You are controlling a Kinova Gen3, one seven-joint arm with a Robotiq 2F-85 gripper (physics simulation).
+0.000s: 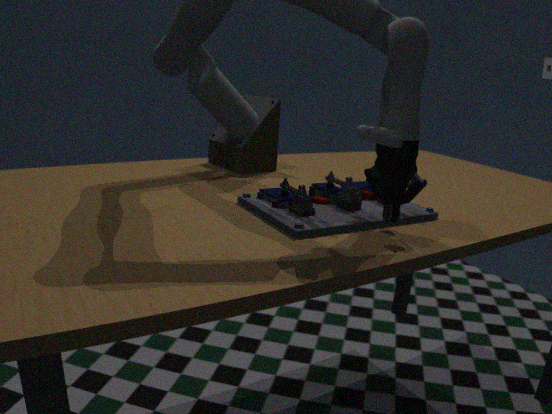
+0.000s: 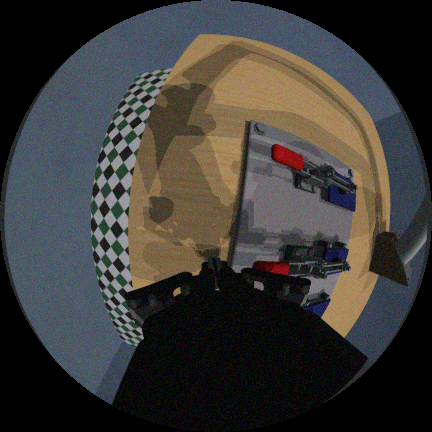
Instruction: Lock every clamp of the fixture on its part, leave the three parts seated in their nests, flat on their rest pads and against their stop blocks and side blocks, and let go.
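Places are measured from the arm's base along level axes (x ahead, y left, z up), in centimetres.
Pixels of known places: gripper, between the fingertips: (image 1: 390, 223) (image 2: 213, 264); arm's base, origin of its link: (image 1: 244, 125).
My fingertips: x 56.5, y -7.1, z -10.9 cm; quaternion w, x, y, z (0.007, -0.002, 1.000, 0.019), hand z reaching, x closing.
Ahead of a thing's pixels: the offset from my fingertips to its middle. Level surfaces: height alone.
The grey fixture plate @(dy +1.0, dx -13.9, dz -0.7 cm) (image 1: 325, 225) (image 2: 280, 215) lies on the table. Three blue parts show at its back: the left one @(dy -8.9, dx -21.1, dz +1.2 cm) (image 1: 274, 194) (image 2: 342, 195), the middle one @(dy +1.7, dx -18.1, dz +1.7 cm) (image 1: 324, 187) (image 2: 336, 252) and the right one @(dy +12.6, dx -16.6, dz +1.5 cm) (image 1: 363, 185) (image 2: 317, 306), partly hidden. The left clamp @(dy -10.4, dx -13.2, dz +2.7 cm) (image 1: 301, 204) (image 2: 312, 172) and middle clamp @(dy +0.4, dx -11.0, dz +3.2 cm) (image 1: 348, 196) (image 2: 300, 268) reach toward their parts; their red handles lie low. Whether they press on the parts, and exact seating, I cannot tell. The right clamp is hidden behind my gripper. My gripper (image 1: 391, 219) (image 2: 213, 264) is shut and empty, pointing down by the plate's front edge.
Bolt heads stand up at the plate's corners. The robot's wedge-shaped base (image 1: 260, 142) (image 2: 389, 259) stands at the back of the wooden table @(dz -1.4 cm) (image 1: 200, 240) (image 2: 195, 170). The table's front edge runs close in front of the fixture, with the checkered floor (image 1: 280, 350) (image 2: 112, 200) below.
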